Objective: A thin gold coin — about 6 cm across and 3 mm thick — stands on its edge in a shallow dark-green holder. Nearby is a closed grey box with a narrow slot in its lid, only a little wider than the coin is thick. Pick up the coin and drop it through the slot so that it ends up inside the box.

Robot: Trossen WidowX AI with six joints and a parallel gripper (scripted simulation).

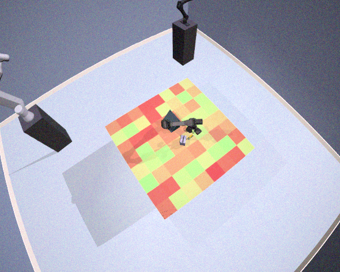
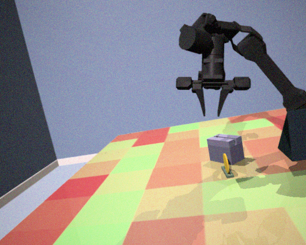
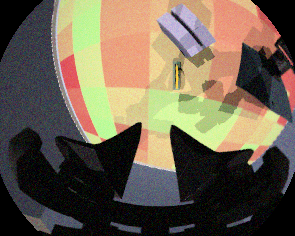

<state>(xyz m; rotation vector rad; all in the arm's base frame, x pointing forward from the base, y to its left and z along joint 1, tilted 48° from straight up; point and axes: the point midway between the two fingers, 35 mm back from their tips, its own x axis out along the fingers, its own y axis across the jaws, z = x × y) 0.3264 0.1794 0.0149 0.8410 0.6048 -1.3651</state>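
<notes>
Right now the gold coin is 15 cm below my gripper tip, 3 cm to the right of it and 2 cm behind it.
</notes>
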